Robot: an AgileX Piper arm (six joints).
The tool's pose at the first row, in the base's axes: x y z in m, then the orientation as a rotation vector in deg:
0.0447, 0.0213, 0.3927, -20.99, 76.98, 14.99
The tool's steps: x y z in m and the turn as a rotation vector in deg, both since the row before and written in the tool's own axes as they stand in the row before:
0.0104, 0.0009, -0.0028, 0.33, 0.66, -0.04
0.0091, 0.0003, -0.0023, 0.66, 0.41, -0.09
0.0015, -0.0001, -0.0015, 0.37, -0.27, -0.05
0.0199, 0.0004, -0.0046, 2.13, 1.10, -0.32
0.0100, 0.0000, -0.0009, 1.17, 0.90, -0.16
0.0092, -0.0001, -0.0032, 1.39, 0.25, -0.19
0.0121, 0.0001, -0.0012, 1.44, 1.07, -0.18
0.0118, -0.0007, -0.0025, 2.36, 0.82, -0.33
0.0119, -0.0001, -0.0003, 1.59, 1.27, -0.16
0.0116, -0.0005, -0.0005, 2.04, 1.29, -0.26
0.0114, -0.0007, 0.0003, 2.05, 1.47, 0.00
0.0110, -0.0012, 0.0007, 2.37, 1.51, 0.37
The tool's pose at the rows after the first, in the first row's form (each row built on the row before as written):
0.0440, 0.0207, 0.3819, -20.85, 77.65, 14.63
0.0436, 0.0198, 0.3726, -20.43, 78.09, 14.04
0.0426, 0.0191, 0.3709, -20.11, 77.84, 13.78
0.0422, 0.0170, 0.3506, -18.72, 79.01, 11.89
0.0432, 0.0162, 0.3406, -17.98, 79.94, 10.82
0.0418, 0.0146, 0.3311, -16.99, 80.23, 9.65
0.0426, 0.0136, 0.3190, -16.05, 81.32, 8.35
0.0422, 0.0114, 0.3071, -14.42, 82.16, 6.29
0.0436, 0.0103, 0.2953, -13.33, 83.43, 4.87
0.0446, 0.0087, 0.2838, -11.94, 84.70, 3.03
0.0461, 0.0070, 0.2726, -10.35, 86.15, 1.36
0.0477, 0.0049, 0.2618, -8.21, 87.65, -0.26

